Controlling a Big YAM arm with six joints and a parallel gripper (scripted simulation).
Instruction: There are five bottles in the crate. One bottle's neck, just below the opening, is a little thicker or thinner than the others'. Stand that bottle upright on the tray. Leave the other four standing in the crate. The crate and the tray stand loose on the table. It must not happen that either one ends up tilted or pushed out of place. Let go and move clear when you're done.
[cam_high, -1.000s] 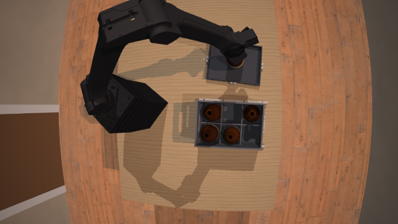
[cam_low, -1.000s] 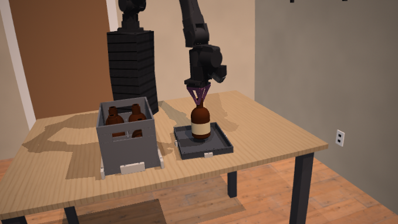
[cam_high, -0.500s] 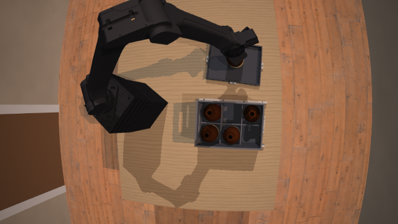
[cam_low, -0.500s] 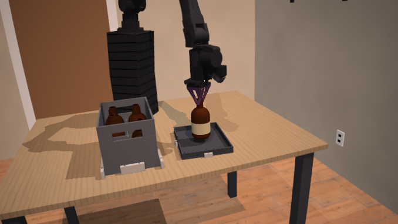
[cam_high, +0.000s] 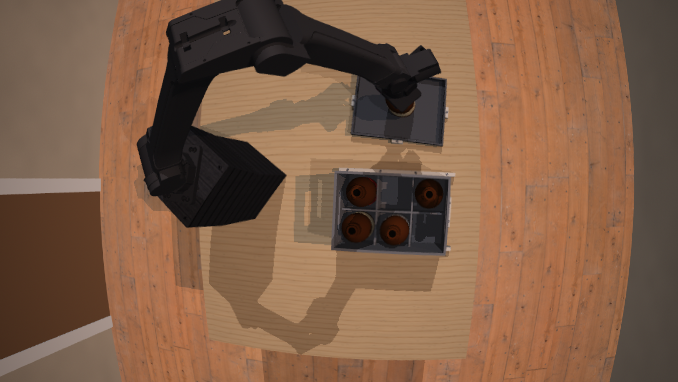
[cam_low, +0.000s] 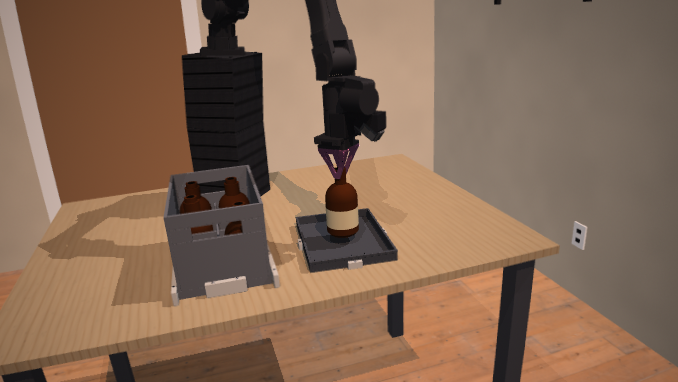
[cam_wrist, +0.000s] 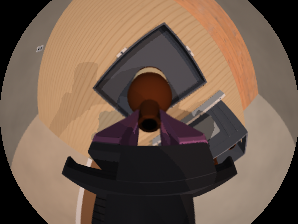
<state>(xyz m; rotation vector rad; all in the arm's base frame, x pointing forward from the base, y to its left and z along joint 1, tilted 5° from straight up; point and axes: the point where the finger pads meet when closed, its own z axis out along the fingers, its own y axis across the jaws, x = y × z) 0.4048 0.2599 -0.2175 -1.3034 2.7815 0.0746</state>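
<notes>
Now: hand 160 mm above the dark tray. From my hand the other things lie so: grey crate 20 mm ahead, 280 mm to the right, 90 mm below.
</notes>
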